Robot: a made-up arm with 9 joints. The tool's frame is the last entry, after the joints.
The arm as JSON. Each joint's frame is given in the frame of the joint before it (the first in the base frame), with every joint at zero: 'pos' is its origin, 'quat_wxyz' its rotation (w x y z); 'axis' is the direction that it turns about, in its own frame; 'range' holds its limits. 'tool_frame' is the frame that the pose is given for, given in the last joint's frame.
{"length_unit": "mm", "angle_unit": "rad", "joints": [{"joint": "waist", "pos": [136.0, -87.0, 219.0], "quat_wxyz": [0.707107, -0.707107, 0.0, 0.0], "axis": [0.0, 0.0, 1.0], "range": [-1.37, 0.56]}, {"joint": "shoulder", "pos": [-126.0, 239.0, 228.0], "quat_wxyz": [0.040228, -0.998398, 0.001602, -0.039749], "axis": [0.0, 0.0, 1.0], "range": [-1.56, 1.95]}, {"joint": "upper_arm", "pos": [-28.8, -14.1, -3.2], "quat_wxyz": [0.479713, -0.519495, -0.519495, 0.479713], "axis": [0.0, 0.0, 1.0], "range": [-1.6, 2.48]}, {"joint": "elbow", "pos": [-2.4, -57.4, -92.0], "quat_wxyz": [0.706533, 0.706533, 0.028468, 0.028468], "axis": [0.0, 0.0, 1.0], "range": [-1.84, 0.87]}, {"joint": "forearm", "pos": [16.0, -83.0, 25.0], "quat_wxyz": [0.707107, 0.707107, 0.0, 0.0], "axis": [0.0, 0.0, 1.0], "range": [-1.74, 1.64]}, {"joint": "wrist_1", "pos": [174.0, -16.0, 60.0], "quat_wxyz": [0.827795, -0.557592, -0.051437, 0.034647], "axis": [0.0, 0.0, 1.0], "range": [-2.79, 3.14]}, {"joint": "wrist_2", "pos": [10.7, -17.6, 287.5], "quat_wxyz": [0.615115, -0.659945, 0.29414, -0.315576], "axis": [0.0, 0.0, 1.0], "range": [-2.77, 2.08]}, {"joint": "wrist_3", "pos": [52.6, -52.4, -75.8], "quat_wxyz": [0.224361, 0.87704, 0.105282, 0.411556], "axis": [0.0, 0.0, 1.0], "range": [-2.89, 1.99]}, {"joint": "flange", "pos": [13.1, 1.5, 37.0], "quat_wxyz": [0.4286, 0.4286, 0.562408, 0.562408], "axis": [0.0, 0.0, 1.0], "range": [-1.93, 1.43]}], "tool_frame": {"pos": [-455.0, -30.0, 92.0], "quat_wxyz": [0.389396, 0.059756, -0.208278, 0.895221]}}
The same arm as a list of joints. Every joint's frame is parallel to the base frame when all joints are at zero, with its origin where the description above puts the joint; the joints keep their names.
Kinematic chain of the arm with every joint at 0, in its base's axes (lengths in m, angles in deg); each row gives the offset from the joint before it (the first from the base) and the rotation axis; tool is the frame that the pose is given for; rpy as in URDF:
waist: xyz 0.1360 -0.0870 0.2190 axis +y
shoulder: xyz -0.1260 0.2280 -0.2390 axis 0.0795 -0.993603 -0.0802
upper_arm: xyz -0.0290 0.0020 -0.0140 axis -x
elbow: xyz 0.0920 -0.0570 -0.0070 axis -y
forearm: xyz 0.0830 -0.0250 0.0160 axis +x
wrist_1: xyz 0.0600 0.0160 0.1740 axis 0.372892 -0.919579 -0.123797
wrist_2: xyz 0.1240 -0.2590 -0.0250 axis -0.560568 -0.284084 0.777856
wrist_3: xyz 0.0990 -0.0190 -0.0330 axis +x
flange: xyz 0.0370 0.0020 0.0130 axis +z
tool: xyz -0.0300 0.4550 0.0920 rpy -19.81 -15.62 45.73
Joint limits (deg, base to tool): -78.50..32.09 -89.38..111.73 -91.67..142.09 -105.42..49.85 -99.69..93.97 -159.86..179.91 -158.71..119.18 -165.58..114.02 -110.58..81.93

